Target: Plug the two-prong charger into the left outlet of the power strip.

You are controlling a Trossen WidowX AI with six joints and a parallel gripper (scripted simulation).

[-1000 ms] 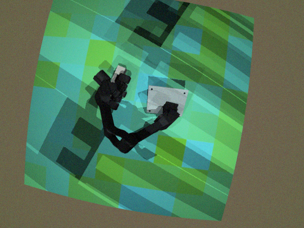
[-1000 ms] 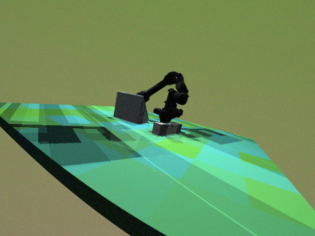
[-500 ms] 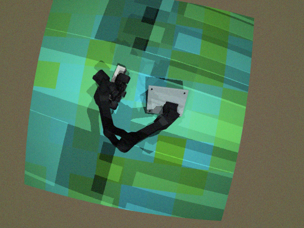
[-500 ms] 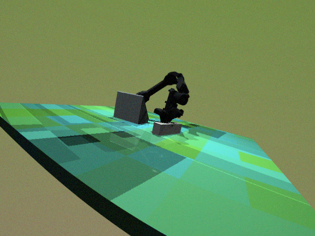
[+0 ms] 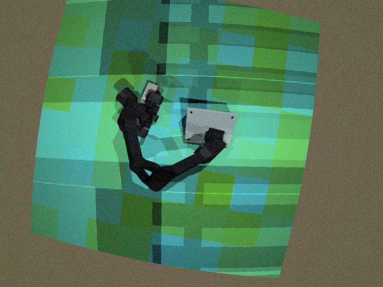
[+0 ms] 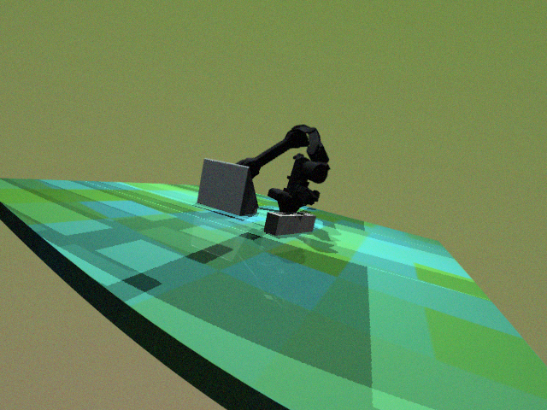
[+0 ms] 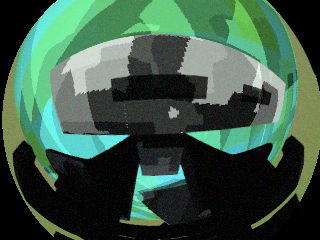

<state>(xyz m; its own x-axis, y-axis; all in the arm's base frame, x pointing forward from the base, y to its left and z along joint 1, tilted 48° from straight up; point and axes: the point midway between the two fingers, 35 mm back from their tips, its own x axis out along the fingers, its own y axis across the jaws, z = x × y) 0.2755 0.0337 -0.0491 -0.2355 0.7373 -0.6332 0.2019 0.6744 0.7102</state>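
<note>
My gripper tip is 20 mm short of the dark charger and 10 mm below it.
</note>
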